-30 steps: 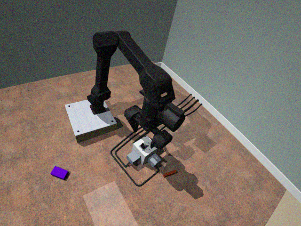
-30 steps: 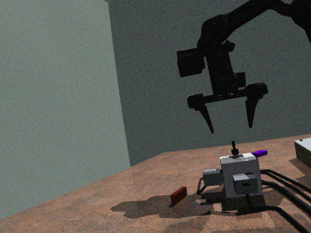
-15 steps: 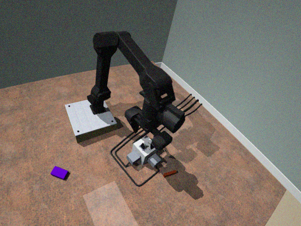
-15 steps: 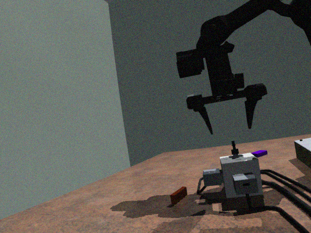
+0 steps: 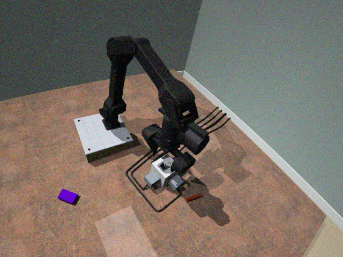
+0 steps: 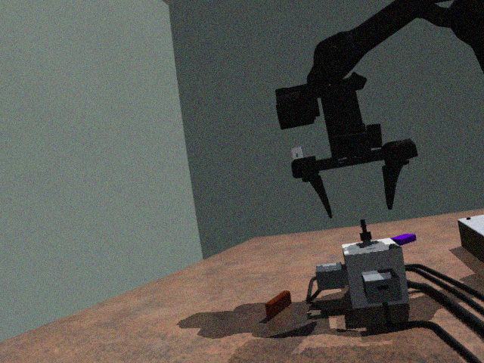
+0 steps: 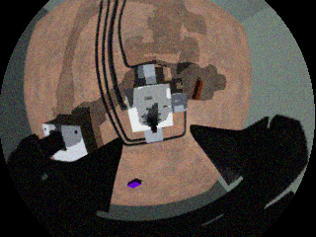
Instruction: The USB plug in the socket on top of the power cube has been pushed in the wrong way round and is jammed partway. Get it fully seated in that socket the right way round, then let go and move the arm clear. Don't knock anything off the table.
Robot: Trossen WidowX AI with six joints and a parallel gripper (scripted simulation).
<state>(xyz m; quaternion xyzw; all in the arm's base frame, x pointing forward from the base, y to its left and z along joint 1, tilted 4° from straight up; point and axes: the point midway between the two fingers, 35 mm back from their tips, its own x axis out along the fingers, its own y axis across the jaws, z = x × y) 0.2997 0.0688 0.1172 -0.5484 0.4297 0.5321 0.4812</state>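
The dark USB plug is 3 cm below my gripper tip. The rest, counted from my gripper tip: orange block 13 cm ahead, 7 cm to the left, 11 cm below; purple block 8 cm behind, 32 cm to the right, 12 cm below.
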